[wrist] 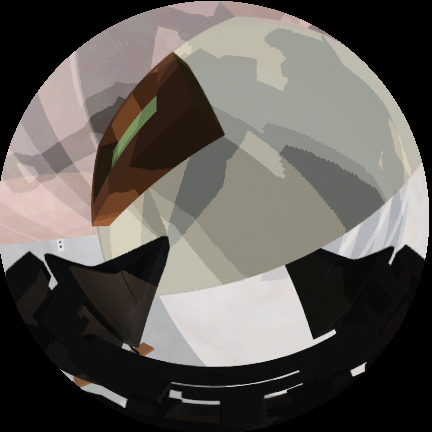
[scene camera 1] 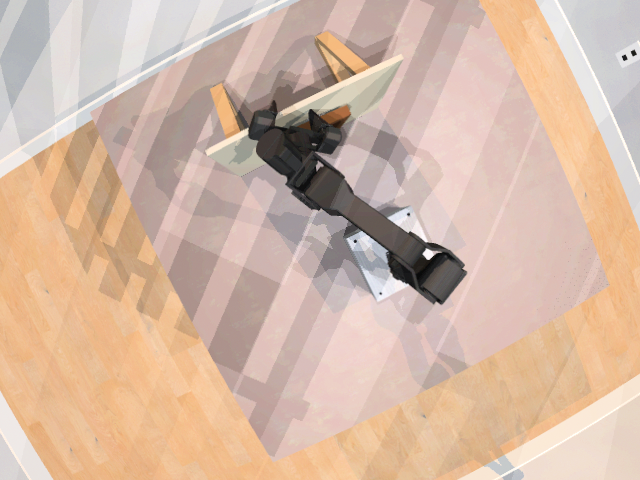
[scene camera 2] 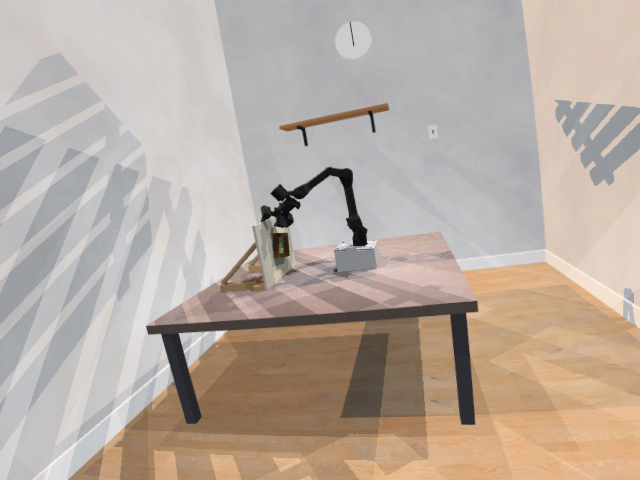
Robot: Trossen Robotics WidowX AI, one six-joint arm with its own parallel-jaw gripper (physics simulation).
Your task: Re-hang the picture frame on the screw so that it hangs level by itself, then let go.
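Observation:
The picture frame (scene camera 1: 341,116) (scene camera 2: 276,245) (wrist: 175,125) is brown with a green picture and stands out from the front face of the pale upright board (scene camera 1: 374,91) (scene camera 2: 262,258) (wrist: 260,200). Whether it is level is hard to tell. The screw does not show. My gripper (scene camera 1: 293,109) (scene camera 2: 273,213) (wrist: 225,241) is open at the board's top edge, with its fingers wide apart and nothing gripped. In scene camera 1, one finger is near the board's back side and the other is in front, close to the frame and partly covering it. Contact there cannot be told.
Wooden braces (scene camera 1: 225,109) (scene camera 2: 239,267) hold the board up from behind on the pinkish table (scene camera 1: 361,351) (scene camera 2: 330,316). The arm's grey base block (scene camera 1: 369,258) (scene camera 2: 356,259) stands in front of the board. A wall shelf (scene camera 2: 336,117) and a clock (scene camera 2: 353,39) are on the wall behind.

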